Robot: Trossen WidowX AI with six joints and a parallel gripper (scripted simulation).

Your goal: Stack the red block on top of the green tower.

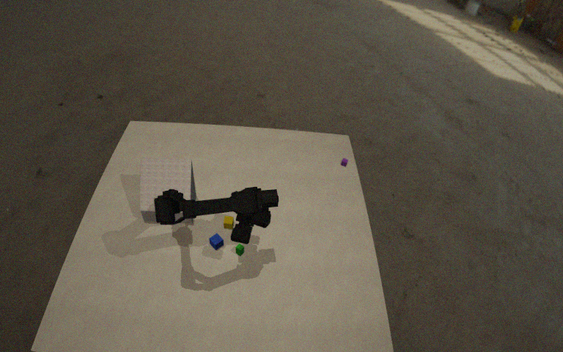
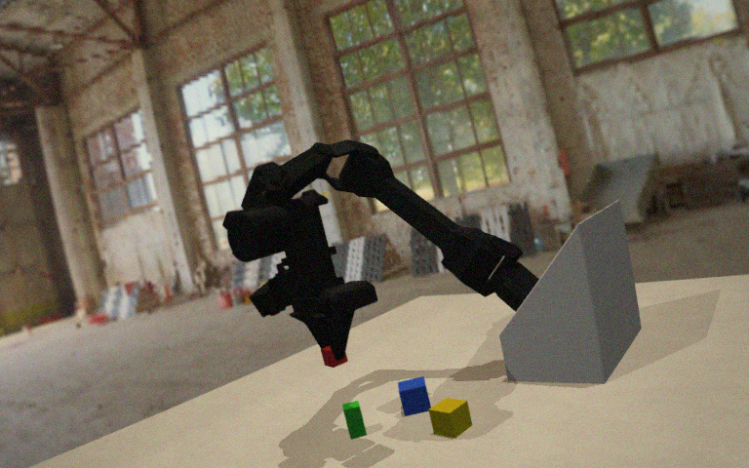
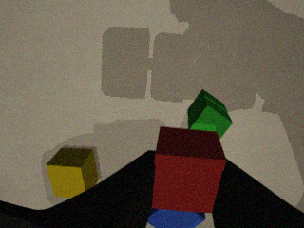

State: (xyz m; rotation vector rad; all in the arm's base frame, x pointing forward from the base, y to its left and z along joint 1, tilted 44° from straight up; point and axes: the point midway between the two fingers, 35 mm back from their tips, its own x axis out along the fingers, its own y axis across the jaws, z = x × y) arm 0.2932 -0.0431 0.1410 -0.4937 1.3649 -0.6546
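My gripper tip is 110 mm past the blue block, 110 mm above it and 10 mm to the right of it. From my gripper tip the other things lie so: purple cube: 550 mm to the left, 470 mm ahead, 110 mm below; red block: right at my gripper tip; yellow block: 110 mm to the left, 110 mm below, 80 mm behind.
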